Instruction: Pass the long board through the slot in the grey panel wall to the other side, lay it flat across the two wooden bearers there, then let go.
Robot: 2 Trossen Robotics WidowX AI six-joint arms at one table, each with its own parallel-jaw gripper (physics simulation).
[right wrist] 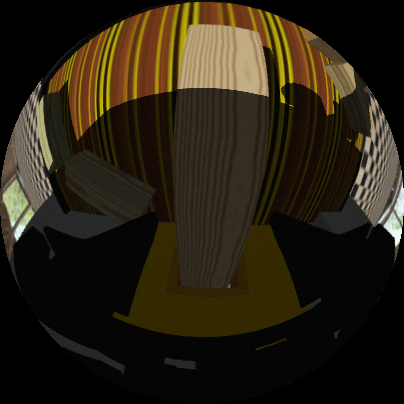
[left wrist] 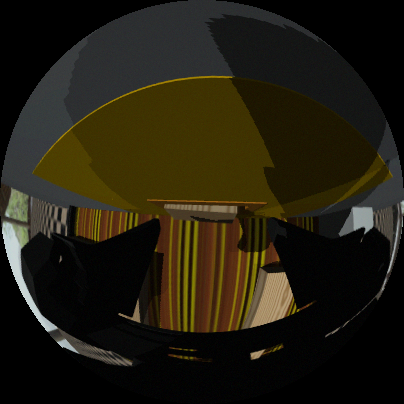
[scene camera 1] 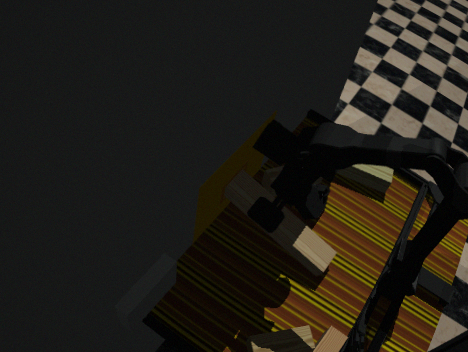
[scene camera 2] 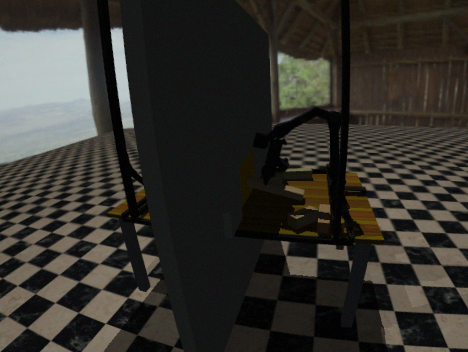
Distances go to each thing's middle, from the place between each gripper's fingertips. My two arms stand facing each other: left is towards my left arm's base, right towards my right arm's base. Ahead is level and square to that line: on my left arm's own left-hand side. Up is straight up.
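Labels:
My left gripper is 30 cm past the grey block (left wrist: pixel 335 224), and it's 7 cm above the block and 3 cm to the left of it. As for the grey block, it's 310 mm behind my right hand, 130 mm to the left of that hand and 30 mm below it.

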